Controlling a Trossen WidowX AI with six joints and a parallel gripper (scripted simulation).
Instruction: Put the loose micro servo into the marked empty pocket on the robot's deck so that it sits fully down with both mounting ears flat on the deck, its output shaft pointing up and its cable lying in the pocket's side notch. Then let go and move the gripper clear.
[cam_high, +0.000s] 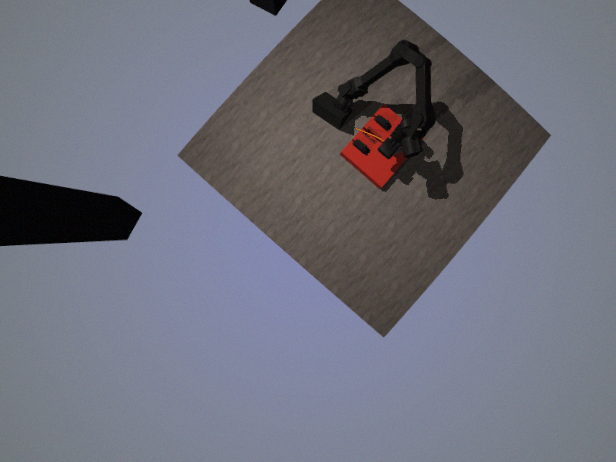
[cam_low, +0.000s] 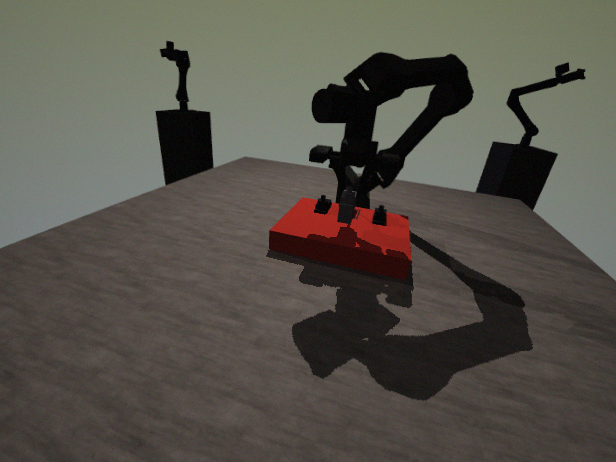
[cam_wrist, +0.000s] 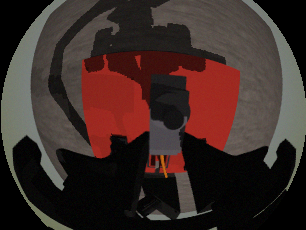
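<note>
Now: gripper tip 100 mm above the red deck and 20 mm short of it.
</note>
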